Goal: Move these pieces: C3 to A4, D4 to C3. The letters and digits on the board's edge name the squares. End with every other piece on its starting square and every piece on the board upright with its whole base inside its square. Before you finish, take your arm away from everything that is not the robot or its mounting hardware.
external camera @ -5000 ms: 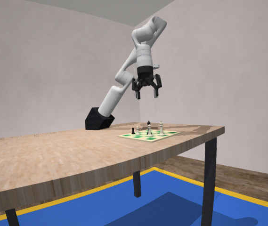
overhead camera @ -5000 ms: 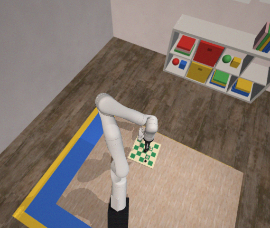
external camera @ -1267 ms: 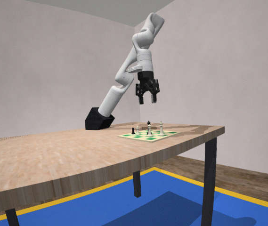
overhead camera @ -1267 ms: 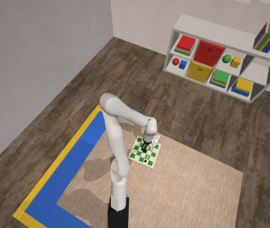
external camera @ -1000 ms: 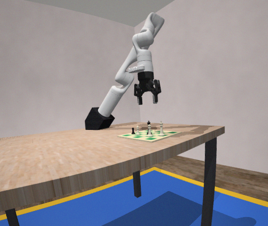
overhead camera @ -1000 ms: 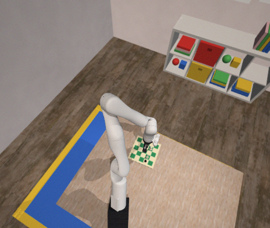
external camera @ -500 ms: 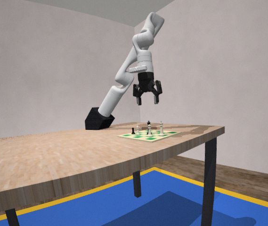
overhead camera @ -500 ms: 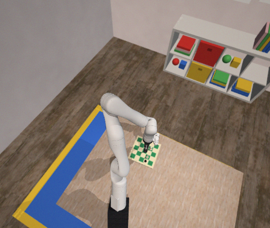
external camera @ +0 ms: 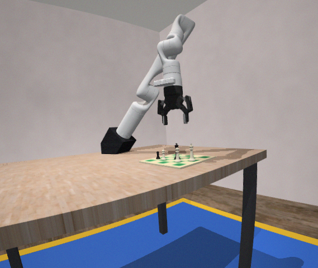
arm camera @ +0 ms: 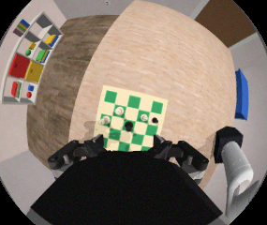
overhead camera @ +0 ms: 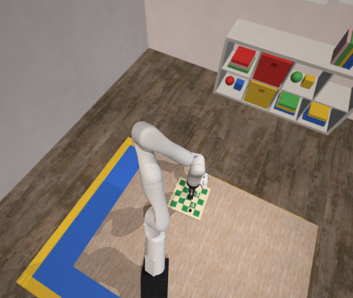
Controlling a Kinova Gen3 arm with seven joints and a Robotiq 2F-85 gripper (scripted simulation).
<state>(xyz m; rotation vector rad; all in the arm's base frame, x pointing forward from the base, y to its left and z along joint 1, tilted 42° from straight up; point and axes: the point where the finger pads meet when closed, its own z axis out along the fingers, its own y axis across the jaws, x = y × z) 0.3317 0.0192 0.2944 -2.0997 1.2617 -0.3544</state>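
The tall black piece lies 11 cm below my hand. The rest, counted from my hand: white pawn (2 cm behind, 5 cm to the right, 12 cm below); tall white piece (7 cm ahead, 3 cm to the left, 11 cm below); green-and-cream chessboard (15 cm below).
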